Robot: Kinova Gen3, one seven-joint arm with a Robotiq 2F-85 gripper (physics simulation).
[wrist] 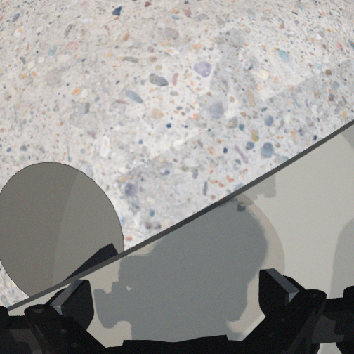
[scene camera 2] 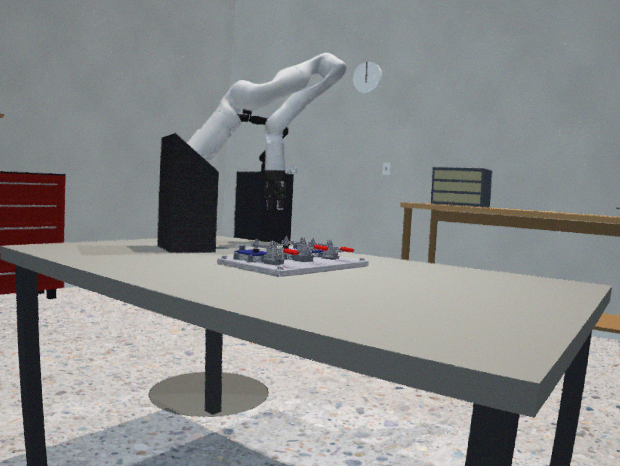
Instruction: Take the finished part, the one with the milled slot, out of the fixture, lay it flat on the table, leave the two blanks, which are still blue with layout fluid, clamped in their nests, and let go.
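Pixels of known places: gripper, fingertip midpoint: (scene camera 2: 274,209); arm's base, origin of the base link: (scene camera 2: 193,159).
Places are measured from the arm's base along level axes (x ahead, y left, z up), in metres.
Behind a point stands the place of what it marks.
The fixture (scene camera 2: 320,269) @(x 0.548, y 0.014, z -0.278 m), a light grey plate with several grey clamps and red handles, lies on the table (scene camera 2: 426,310) @(x 0.949, y -0.157, z -0.284 m) (wrist: 310,185). A blue blank (scene camera 2: 250,252) @(x 0.391, y -0.083, z -0.248 m) sits at its left side; a second blue blank (scene camera 2: 316,251) @(x 0.419, y 0.141, z -0.253 m) shows partly behind the clamps. The finished part with the milled slot cannot be made out among the clamps in the scene view, and the fixture does not show in the wrist view. My gripper (scene camera 2: 274,207) @(x -0.017, y 0.389, z -0.159 m) (wrist: 174,294) is open and empty, pointing down, above the fixture's height in the scene view.
A black slanted pedestal (scene camera 2: 186,200) @(x 0.091, y -0.081, z -0.128 m) carries the arm. A black box-like block (scene camera 2: 250,205) stands behind the gripper. A wooden bench (scene camera 2: 501,215) with a drawer unit (scene camera 2: 457,186) is at the right, a red cabinet (scene camera 2: 30,215) at the left. The table edge crosses the wrist view diagonally.
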